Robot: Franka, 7 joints.
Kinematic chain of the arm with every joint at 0, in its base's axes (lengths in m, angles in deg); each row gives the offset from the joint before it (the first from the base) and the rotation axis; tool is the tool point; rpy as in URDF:
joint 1: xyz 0 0 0.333 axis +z
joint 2: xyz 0 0 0 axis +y
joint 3: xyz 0 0 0.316 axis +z
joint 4: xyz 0.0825 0 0 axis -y
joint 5: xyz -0.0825 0 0.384 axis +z
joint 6: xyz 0 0 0 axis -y
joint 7: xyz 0.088 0 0 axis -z
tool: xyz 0 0 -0.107 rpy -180 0 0
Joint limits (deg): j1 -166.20..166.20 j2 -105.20..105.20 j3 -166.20..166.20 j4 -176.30..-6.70 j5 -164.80..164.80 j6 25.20..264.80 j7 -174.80..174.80
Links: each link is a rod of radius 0.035 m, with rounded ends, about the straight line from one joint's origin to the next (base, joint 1, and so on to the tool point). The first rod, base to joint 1, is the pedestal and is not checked.
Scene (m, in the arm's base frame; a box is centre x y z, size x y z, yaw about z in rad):
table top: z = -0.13
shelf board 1: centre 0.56 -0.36 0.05 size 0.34 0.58 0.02 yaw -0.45
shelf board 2: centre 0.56 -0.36 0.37 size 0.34 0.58 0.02 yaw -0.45
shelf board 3: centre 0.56 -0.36 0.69 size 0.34 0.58 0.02 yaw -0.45
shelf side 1: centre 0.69 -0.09 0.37 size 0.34 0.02 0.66 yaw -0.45
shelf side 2: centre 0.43 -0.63 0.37 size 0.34 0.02 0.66 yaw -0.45
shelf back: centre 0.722 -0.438 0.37 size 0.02 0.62 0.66 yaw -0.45
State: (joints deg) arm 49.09 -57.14 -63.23 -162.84 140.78 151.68 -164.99
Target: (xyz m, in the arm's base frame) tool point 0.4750 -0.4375 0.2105
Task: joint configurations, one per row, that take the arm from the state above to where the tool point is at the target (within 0.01 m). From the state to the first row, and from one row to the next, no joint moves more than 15 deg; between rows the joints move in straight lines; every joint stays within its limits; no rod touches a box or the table.
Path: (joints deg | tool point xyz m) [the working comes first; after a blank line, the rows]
Joints at the target: 72.01 -82.56 -104.84 -105.89 140.58 141.12 -164.99
Straight joint move there: touches shelf board 2.

1: 52.32 -59.87 -74.73 -156.39 144.07 151.88 -167.36 | 0.3628 -0.0834 0.3302
2: 55.54 -62.61 -86.22 -149.94 147.37 152.08 -169.73 | 0.3803 -0.1426 0.2949
3: 58.77 -65.34 -97.72 -143.48 150.66 152.28 -172.11 | 0.3858 -0.1980 0.2391
4: 63.18 -71.08 -100.09 -130.95 147.30 148.56 -169.73 | 0.4296 -0.2800 0.2451
5: 67.60 -76.82 -102.46 -118.42 143.94 144.84 -167.36 | 0.4591 -0.3612 0.2363
6: 72.01 -82.56 -104.84 -105.89 140.58 141.12 -164.99 | 0.4750 -0.4375 0.2105

